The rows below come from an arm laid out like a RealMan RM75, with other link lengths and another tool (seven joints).
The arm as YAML. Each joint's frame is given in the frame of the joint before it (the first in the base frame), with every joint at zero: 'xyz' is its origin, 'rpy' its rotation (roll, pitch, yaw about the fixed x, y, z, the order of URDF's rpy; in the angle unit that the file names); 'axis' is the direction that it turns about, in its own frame. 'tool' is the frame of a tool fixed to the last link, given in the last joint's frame.
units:
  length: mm
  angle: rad
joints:
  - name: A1
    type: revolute
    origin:
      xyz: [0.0, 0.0, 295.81]
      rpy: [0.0, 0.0, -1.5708]
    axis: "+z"
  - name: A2
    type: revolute
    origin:
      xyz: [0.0, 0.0, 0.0]
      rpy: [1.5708, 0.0, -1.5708]
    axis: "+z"
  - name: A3
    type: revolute
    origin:
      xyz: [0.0, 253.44, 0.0]
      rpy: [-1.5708, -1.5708, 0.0]
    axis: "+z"
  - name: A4
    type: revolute
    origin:
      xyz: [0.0, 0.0, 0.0]
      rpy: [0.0, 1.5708, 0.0]
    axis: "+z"
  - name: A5
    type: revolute
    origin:
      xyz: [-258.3, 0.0, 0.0]
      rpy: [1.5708, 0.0, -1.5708]
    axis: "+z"
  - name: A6
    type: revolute
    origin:
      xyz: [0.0, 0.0, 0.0]
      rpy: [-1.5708, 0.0, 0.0]
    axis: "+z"
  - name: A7
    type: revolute
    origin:
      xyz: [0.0, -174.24, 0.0]
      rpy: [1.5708, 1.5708, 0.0]
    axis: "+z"
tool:
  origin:
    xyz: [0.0, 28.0, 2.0]
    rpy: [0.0, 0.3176, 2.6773]
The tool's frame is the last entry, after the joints.
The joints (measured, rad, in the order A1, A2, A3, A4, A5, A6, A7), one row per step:
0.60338, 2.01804, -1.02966, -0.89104, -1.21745, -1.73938, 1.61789
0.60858, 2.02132, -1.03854, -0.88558, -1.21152, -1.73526, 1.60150
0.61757, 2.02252, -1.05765, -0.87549, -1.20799, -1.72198, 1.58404
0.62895, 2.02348, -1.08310, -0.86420, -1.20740, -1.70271, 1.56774
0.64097, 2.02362, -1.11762, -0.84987, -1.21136, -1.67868, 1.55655
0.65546, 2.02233, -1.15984, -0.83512, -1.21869, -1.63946, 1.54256
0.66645, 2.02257, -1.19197, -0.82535, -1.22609, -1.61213, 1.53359
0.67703, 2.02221, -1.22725, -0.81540, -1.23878, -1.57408, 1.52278
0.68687, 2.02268, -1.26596, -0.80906, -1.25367, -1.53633, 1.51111
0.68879, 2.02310, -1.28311, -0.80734, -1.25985, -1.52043, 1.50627
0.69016, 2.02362, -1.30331, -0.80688, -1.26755, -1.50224, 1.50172
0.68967, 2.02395, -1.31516, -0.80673, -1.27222, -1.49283, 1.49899
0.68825, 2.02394, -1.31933, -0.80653, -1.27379, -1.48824, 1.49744
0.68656, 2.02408, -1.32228, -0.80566, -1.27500, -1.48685, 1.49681
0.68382, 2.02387, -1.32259, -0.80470, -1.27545, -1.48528, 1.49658
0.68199, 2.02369, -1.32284, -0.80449, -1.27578, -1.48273, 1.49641
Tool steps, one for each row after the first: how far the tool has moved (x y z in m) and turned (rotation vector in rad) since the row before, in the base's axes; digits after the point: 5 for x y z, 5 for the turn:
-0.00272, 0.00058, -0.00308, 0.00576, 0.00360, 0.01021
-0.00323, 0.00172, -0.00583, 0.00173, -0.00551, 0.00729
-0.00376, 0.00212, -0.00786, -0.00186, -0.01251, 0.00569
-0.00298, 0.00158, -0.01083, -0.01200, -0.02300, 0.00132
-0.00286, 0.00332, -0.01286, -0.00588, -0.03475, -0.00355
-0.00214, 0.00149, -0.01018, -0.00649, -0.02818, 0.00044
-0.00062, 0.00260, -0.01149, -0.00032, -0.03818, -0.00480
-0.00062, 0.00152, -0.01219, 0.00029, -0.04269, 0.00158
0.00049, 0.00018, -0.00521, 0.00025, -0.01840, 0.00011
0.00071, -0.00006, -0.00593, 0.00010, -0.02197, 0.00069
0.00094, -0.00042, -0.00345, -0.00060, -0.01284, 0.00039
0.00094, -0.00001, -0.00120, 0.00112, -0.00481, -0.00170
0.00104, -0.00046, -0.00098, -0.00128, -0.00310, -0.00152
0.00150, -0.00003, -0.00020, 0.00065, -0.00114, -0.00432
0.00096, 0.00024, -0.00009, 0.00168, -0.00108, -0.00353

